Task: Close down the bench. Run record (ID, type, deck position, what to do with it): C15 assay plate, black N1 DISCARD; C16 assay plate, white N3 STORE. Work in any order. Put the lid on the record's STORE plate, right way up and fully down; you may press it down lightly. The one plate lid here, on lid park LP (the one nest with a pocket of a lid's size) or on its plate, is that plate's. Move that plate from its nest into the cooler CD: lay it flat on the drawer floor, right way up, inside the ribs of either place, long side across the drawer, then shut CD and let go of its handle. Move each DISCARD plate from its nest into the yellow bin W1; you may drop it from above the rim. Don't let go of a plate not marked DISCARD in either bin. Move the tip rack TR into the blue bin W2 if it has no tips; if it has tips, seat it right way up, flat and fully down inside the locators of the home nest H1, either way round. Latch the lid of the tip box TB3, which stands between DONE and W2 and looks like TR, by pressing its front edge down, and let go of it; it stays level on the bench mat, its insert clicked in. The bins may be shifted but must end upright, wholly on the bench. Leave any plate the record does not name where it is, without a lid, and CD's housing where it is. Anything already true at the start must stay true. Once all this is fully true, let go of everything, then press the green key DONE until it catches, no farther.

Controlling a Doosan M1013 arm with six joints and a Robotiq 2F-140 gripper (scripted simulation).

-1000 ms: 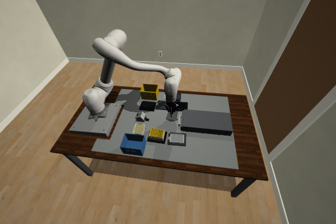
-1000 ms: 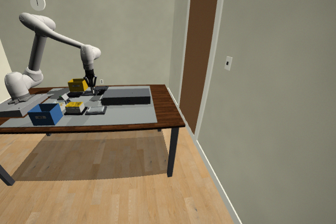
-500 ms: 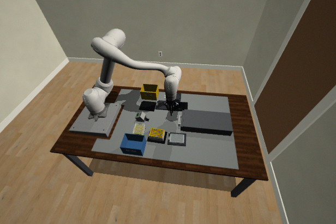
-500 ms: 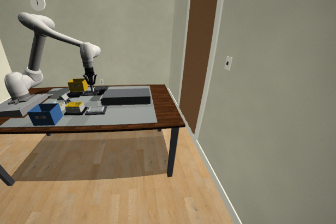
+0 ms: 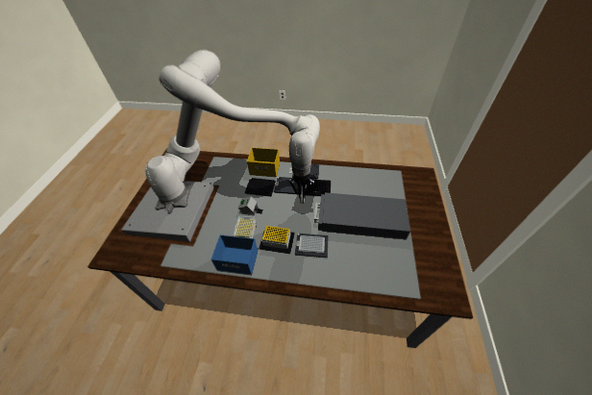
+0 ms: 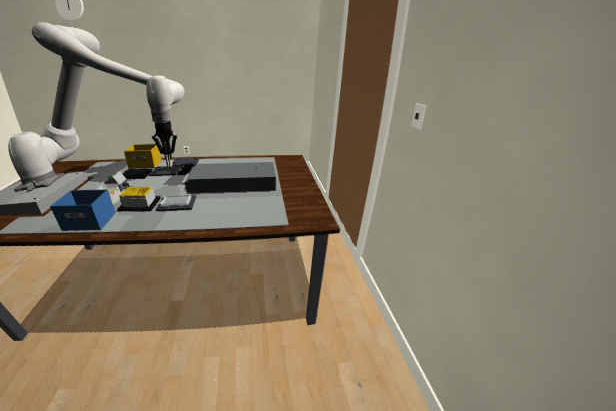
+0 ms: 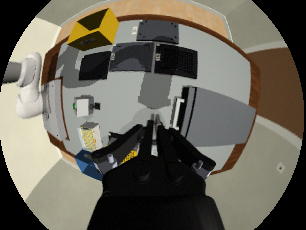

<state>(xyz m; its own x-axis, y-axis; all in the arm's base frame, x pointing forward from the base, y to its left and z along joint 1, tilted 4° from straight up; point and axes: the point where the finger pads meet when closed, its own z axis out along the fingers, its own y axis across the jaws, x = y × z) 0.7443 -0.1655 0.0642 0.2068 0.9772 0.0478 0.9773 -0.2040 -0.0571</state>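
The black plate is 180 mm to the left of my hand, 130 mm below it and 100 mm ahead of it. Round my hand: white plate (180 mm ahead, 130 mm below, 40 mm to the right); then tip rack TR (160 mm to the right, 160 mm behind, 100 mm below); then plate lid (180 mm ahead, 120 mm below, 40 mm to the right).
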